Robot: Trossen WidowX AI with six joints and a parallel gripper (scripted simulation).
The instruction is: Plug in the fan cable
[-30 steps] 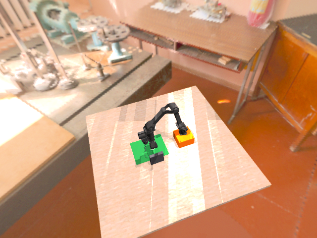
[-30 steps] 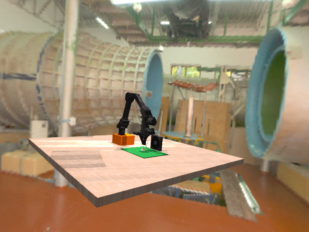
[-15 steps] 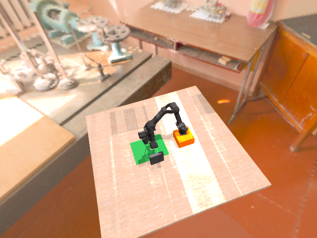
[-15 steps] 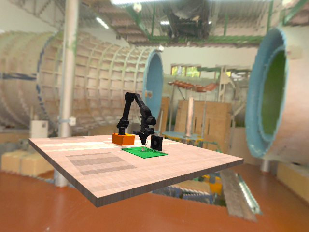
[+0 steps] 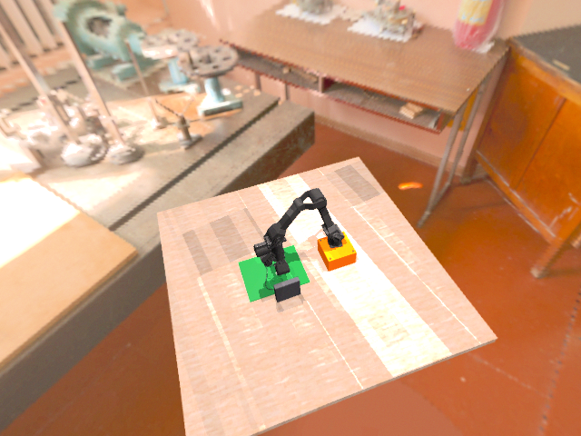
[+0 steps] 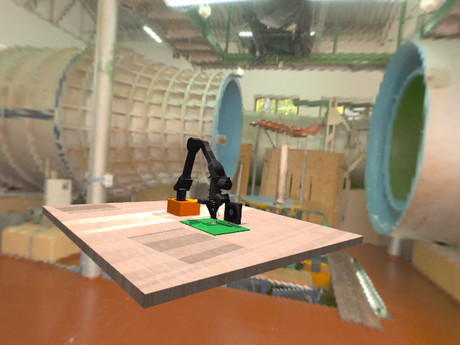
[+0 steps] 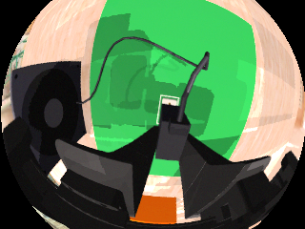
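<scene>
My gripper tip is 1 cm below the black plug and 1 cm short of it. Also, from my gripper tip: fan header: 4 cm below, 1 cm ahead; green board: 6 cm below, 4 cm ahead, 1 cm to the right; fan: 13 cm to the left, 2 cm behind, 1 cm above.
</scene>
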